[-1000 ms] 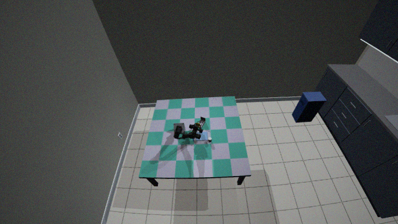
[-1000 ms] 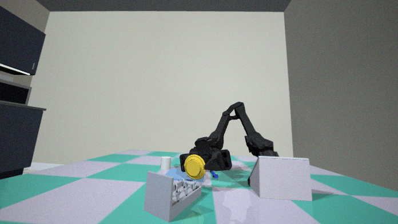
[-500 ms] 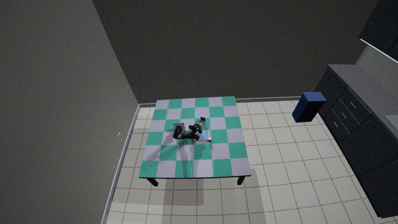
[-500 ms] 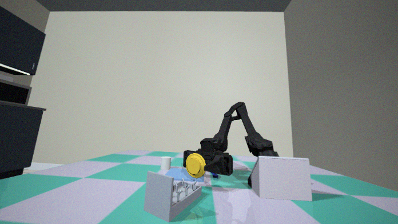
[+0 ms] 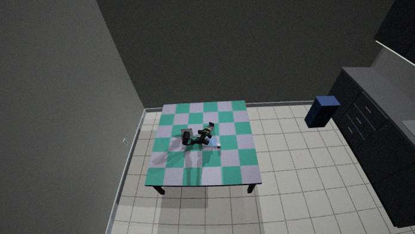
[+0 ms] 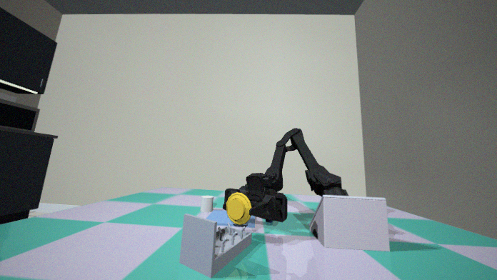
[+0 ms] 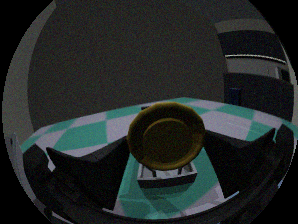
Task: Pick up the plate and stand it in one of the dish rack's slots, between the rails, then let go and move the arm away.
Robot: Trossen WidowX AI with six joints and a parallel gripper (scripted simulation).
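Right now my gripper tip is 20 mm short of the grey dish rack, 50 mm to the right of it and 50 mm above it. Round my gripper tip: yellow plate 10 mm to the right; then blue spoon 80 mm behind, 180 mm to the right, 70 mm below; then light blue mat 40 mm ahead, 150 mm to the right, 70 mm below.
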